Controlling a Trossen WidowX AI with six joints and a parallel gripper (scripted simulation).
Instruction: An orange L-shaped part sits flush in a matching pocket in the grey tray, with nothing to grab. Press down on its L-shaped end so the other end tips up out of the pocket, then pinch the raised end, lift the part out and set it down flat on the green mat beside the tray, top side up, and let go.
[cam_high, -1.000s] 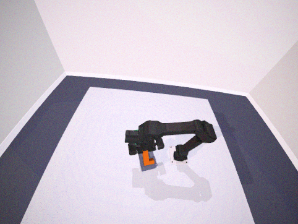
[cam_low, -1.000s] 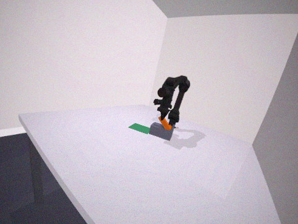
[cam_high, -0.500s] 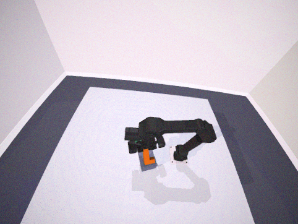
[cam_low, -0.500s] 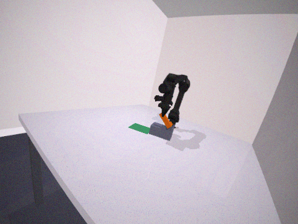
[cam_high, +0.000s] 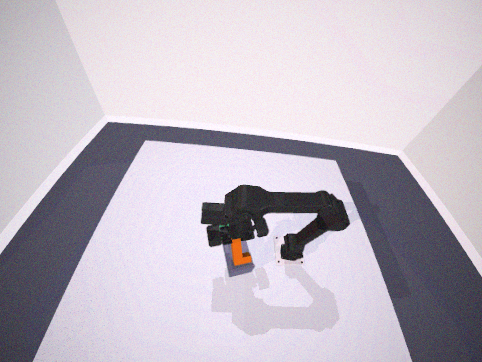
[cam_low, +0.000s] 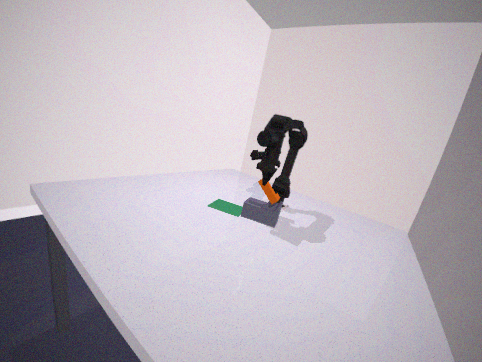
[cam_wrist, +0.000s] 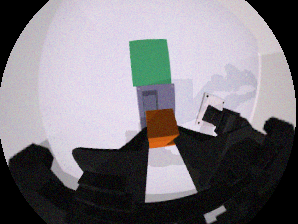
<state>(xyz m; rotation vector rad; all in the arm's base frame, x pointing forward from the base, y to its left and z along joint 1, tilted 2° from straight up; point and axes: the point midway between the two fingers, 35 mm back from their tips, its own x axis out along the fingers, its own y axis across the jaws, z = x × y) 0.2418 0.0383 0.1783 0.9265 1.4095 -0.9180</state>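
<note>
Now: gripper tip 17 cm above the green mat, 14 cm to the left of it and 4 cm short of it. From my gripper tip the other things lie so: orange L-shaped part 3 cm below, 3 cm behind, 2 cm to the left.
</note>
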